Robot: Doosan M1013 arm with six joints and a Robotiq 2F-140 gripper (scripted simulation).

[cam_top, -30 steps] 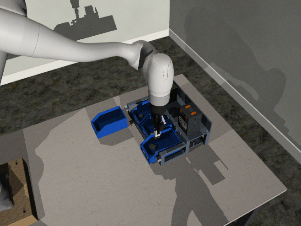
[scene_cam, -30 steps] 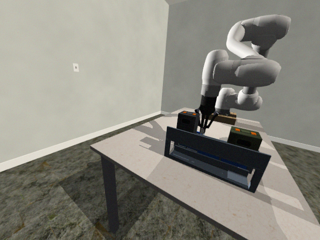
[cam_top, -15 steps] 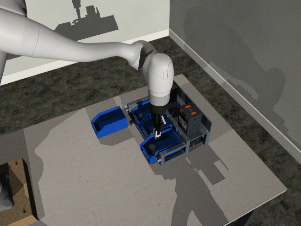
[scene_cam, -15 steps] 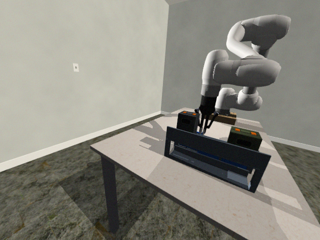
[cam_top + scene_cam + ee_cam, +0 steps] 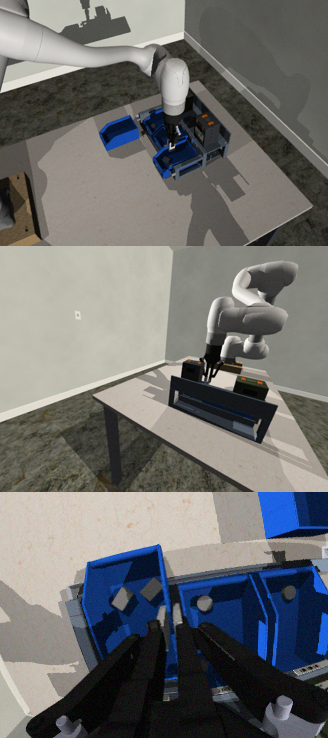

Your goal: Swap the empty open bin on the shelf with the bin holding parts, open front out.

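My hand is 90 mm short of the shelf's lower level, 70 mm to the right of it and 80 mm above it. The rest, counted from my hand: green box: 150 mm ahead, 180 mm to the left, 60 mm above; shelf back panel: 220 mm ahead, 70 mm to the left, 50 mm above.
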